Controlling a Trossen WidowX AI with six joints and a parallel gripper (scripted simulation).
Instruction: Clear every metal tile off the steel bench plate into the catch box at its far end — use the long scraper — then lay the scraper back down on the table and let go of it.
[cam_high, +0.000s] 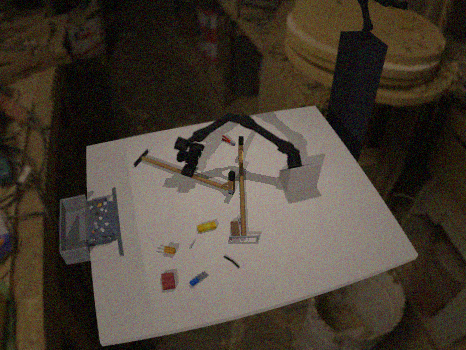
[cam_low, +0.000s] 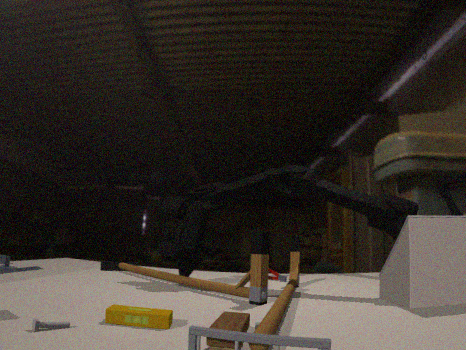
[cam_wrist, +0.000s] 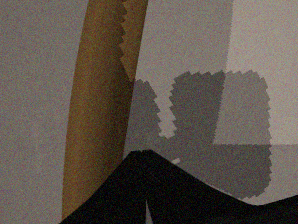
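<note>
The long scraper is 50 mm above my gripper tip and 30 mm ahead of it. The rest, counted from my gripper tip: yellow block 390 mm to the left; long wooden scraper 230 mm behind, 210 mm to the left, 50 mm above; red-handled tool 280 mm behind, 190 mm to the right.
</note>
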